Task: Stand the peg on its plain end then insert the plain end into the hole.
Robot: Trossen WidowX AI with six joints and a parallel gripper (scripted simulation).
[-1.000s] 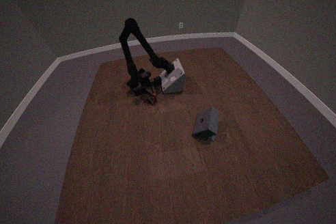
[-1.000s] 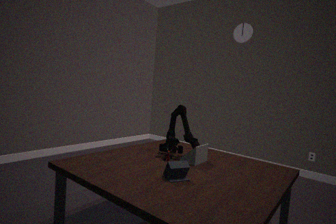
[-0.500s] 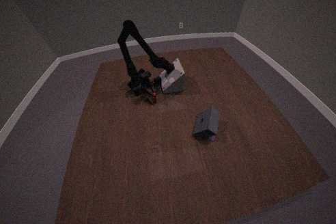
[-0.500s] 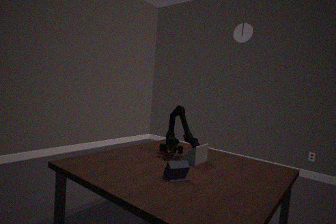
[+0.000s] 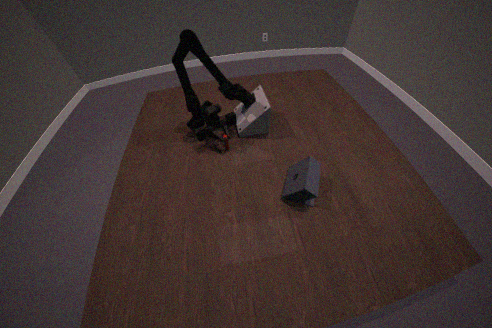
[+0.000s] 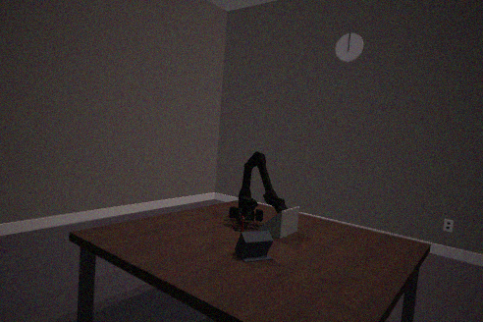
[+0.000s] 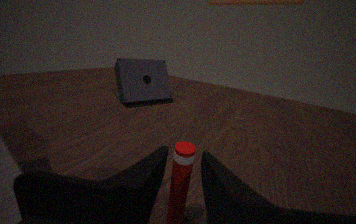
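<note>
Now: gripper tip 10 mm past the red peg and 10 mm above it. Round my gripper tip: grey sloped panel (250 mm to the left, 210 mm ahead, 20 mm below).
</note>
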